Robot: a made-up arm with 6 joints. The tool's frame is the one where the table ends. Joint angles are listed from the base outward.
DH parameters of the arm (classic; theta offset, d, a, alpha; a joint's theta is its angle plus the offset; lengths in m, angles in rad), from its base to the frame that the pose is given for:
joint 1: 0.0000 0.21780 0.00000 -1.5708
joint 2: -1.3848 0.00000 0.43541 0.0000
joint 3: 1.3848 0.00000 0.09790 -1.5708
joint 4: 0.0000 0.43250 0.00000 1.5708
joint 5: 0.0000 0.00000 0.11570 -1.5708
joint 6: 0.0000 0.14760 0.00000 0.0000
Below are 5 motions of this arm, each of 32 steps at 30 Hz.
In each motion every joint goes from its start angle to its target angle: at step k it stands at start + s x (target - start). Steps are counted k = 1, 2, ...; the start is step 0. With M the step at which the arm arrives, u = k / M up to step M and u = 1 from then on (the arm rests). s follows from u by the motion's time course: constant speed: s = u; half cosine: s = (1 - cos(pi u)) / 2; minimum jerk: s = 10 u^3 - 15 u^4 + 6 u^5.
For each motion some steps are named. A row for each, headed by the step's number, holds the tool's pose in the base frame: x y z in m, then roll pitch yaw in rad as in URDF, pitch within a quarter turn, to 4 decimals.
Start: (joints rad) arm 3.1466 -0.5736 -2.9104 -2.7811 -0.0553 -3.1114
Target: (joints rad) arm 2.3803 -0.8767 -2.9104 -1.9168 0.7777 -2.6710
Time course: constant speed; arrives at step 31
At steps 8, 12, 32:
8: 0.4413 -0.1371 1.1424 0.3316 0.4604 0.6321
12: 0.4818 -0.1932 1.1227 0.4677 0.5205 0.7721
32: 0.5448 -0.4917 0.9845 1.0939 0.3817 1.4371

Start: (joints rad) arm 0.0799 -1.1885 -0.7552 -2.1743 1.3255 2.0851
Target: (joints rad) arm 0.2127 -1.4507 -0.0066 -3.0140 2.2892 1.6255
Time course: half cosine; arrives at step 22
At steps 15, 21, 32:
15: 0.0674 -0.0468 0.6463 -0.5355 -0.2413 1.8975
21: 0.0415 -0.0163 0.5845 -0.6069 -0.0986 1.8154
32: 0.0409 -0.0155 0.5830 -0.6090 -0.0956 1.8142

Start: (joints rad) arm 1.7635 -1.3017 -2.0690 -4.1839 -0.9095 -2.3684
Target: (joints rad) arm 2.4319 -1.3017 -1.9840 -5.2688 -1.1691 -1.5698
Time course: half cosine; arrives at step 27
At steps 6, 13, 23, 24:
6: 0.3021 -0.4431 0.8198 -0.8210 -0.3313 -1.3566
13: 0.4352 -0.3998 0.7931 -1.0301 -0.1736 -1.2615
23: 0.5720 -0.3107 0.7638 -1.2283 0.0914 -1.2627
24: 0.5773 -0.3056 0.7626 -1.2359 0.1051 -1.2659

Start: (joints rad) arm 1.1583 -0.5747 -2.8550 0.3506 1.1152 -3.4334
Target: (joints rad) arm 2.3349 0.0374 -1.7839 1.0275 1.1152 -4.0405
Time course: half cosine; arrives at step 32
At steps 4, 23, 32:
4: -0.1397 -0.2791 1.2059 -0.4809 0.8049 1.0081
23: -0.3464 0.4433 0.9720 3.0586 1.2783 -0.2804
32: -0.5201 0.4418 0.8023 2.6043 1.1124 -0.4120

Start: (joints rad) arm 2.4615 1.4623 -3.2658 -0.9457 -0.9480 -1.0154
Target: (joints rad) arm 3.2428 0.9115 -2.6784 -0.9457 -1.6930 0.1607
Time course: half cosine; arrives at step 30
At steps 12, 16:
12: -0.7517 0.1684 0.5470 0.8154 0.4697 -1.1072
16: -0.7366 0.0460 0.5817 0.8658 0.3727 -0.6551

